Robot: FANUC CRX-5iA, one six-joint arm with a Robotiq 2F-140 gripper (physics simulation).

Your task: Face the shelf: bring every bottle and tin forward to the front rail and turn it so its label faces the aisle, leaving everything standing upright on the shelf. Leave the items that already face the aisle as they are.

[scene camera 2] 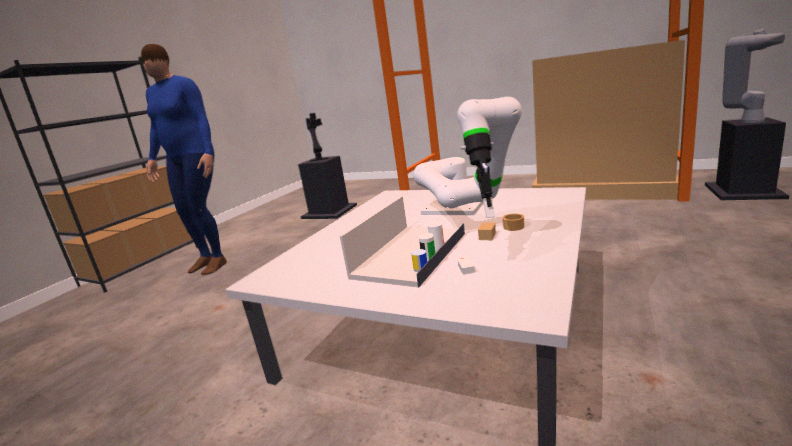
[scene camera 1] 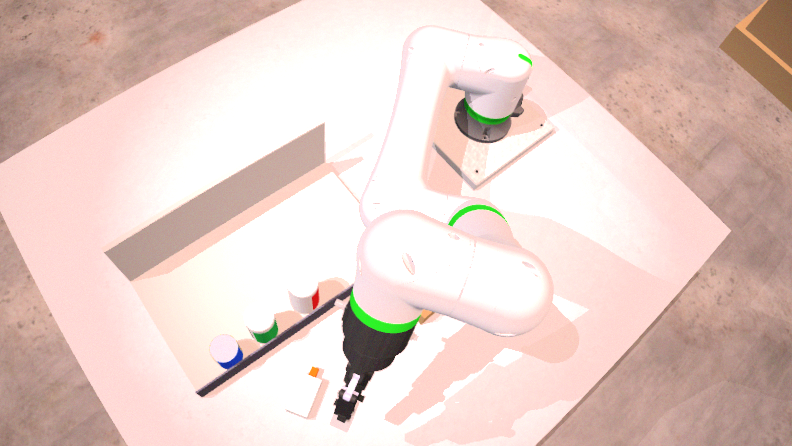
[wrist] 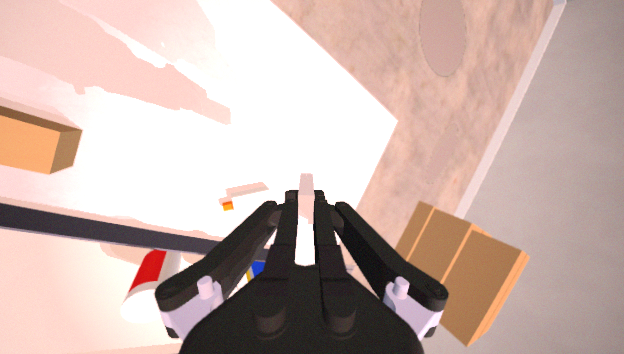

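Pixels of known places: gripper, fingertip midpoint: [scene camera 2: 490, 217] [scene camera 1: 340, 424] [wrist: 306, 184]; arm's base, link origin: [scene camera 1: 482, 119].
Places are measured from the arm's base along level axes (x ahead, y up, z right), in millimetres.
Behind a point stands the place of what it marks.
Note:
The blue tin [scene camera 1: 226, 351] @(x 835, y 68, z -75 mm) [scene camera 2: 419, 260] @(x 861, y 47, z -76 mm) [wrist: 257, 269] @(x 820, y 46, z -89 mm), green-banded bottle [scene camera 1: 262, 329] @(x 758, y 97, z -95 mm) [scene camera 2: 427, 246] @(x 774, y 65, z -81 mm) and taller white bottle [scene camera 1: 302, 296] @(x 661, y 107, z -97 mm) [scene camera 2: 436, 235] @(x 671, y 69, z -87 mm) [wrist: 150, 285] @(x 639, y 99, z -105 mm) with a red patch stand upright in a row behind the dark front rail [scene camera 1: 277, 339] @(x 742, y 17, z -107 mm) [scene camera 2: 441, 257] @(x 709, y -10, z -110 mm) [wrist: 100, 230] @(x 546, y 2, z -125 mm). Blue and green sides face the rail; the red patch shows on the white bottle's right in scene camera 1. The blue tin also has a yellow side. Exact label directions are hard to tell. My gripper [scene camera 1: 343, 416] @(x 773, y 180, z -328 mm) [scene camera 2: 488, 208] @(x 773, y 180, z -328 mm) [wrist: 306, 184] @(x 773, y 180, z -328 mm) is shut and empty, tilted above the table outside the rail. It partly hides the blue tin in the wrist view.
The shelf's grey back panel [scene camera 1: 221, 210] @(x 661, y 55, z 181 mm) [scene camera 2: 376, 232] @(x 669, y 79, z 182 mm) stands behind the items. Outside the rail are a small white box [scene camera 1: 303, 396] @(x 776, y 2, z -226 mm) [scene camera 2: 465, 267] @(x 812, y 1, z -232 mm) with an orange piece, a wooden block [scene camera 1: 425, 315] @(x 485, y 24, z -270 mm) [scene camera 2: 486, 231] @(x 490, y 16, z -251 mm) [wrist: 30, 142] @(x 467, y 24, z -251 mm) and a brown ring [scene camera 2: 513, 224] @(x 373, y 5, z -350 mm). A person [scene camera 2: 177, 121] stands beyond the table.

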